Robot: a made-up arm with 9 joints. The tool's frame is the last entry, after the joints.
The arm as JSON. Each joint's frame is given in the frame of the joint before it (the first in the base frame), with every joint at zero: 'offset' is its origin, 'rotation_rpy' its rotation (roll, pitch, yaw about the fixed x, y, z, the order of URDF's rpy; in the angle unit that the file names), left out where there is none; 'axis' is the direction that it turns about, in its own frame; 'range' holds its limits. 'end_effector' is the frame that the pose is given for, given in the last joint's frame.
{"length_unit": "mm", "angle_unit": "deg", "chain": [
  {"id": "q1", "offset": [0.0, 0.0, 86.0], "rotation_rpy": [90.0, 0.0, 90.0], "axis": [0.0, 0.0, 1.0], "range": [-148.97, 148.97]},
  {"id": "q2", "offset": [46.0, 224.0, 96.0], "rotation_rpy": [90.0, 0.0, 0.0], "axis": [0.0, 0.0, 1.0], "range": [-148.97, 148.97]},
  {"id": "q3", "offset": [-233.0, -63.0, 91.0], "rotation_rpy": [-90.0, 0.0, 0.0], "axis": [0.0, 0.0, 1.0], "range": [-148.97, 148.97]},
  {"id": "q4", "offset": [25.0, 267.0, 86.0], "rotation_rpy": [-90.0, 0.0, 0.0], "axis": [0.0, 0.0, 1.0], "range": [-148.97, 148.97]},
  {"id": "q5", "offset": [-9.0, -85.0, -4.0], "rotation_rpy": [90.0, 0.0, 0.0], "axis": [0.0, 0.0, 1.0], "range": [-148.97, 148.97]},
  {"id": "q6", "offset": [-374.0, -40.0, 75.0], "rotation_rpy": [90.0, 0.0, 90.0], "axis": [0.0, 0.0, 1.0], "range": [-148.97, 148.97]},
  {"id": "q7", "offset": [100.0, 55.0, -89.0], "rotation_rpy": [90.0, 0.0, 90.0], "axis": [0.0, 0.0, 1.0], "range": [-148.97, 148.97]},
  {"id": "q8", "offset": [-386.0, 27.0, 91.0], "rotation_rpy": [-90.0, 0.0, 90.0], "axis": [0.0, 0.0, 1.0], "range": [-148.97, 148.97]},
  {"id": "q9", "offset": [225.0, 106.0, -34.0], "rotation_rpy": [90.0, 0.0, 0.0], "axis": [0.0, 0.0, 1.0], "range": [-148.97, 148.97]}
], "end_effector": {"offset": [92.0, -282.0, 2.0], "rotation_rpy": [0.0, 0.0, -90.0]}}
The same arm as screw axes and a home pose.
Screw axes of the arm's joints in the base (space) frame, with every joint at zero. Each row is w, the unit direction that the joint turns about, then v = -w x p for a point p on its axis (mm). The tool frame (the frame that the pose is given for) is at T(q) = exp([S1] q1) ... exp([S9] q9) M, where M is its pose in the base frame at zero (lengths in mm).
S1: w 1 0 0 v 0.0 86.0 0.0
S2: w 0 0 -1 v -46.0 96.0 0.0
S3: w 1 0 0 v 0.0 219.0 187.0
S4: w 0 0 1 v -162.0 -119.0 0.0
S5: w 1 0 0 v 0.0 482.0 171.0
S6: w 0 1 0 v -442.0 0.0 279.0
S7: w 0 0 1 v -634.0 -334.0 0.0
S8: w -1 0 0 v 0.0 -633.0 -607.0
S9: w 0 0 1 v -382.0 18.0 0.0
M: xyz 264.0 -290.0 529.0 (mm) rpy 0.0000 0.0000 0.0000 (rad, as in URDF)
Joint limits (rad, base to tool): -2.6000..2.6000 -2.6000..2.6000 -2.6000..2.6000 -2.6000..2.6000 -2.6000..2.6000 -2.6000..2.6000 -2.6000..2.6000 -2.6000..2.6000 -2.6000..2.6000

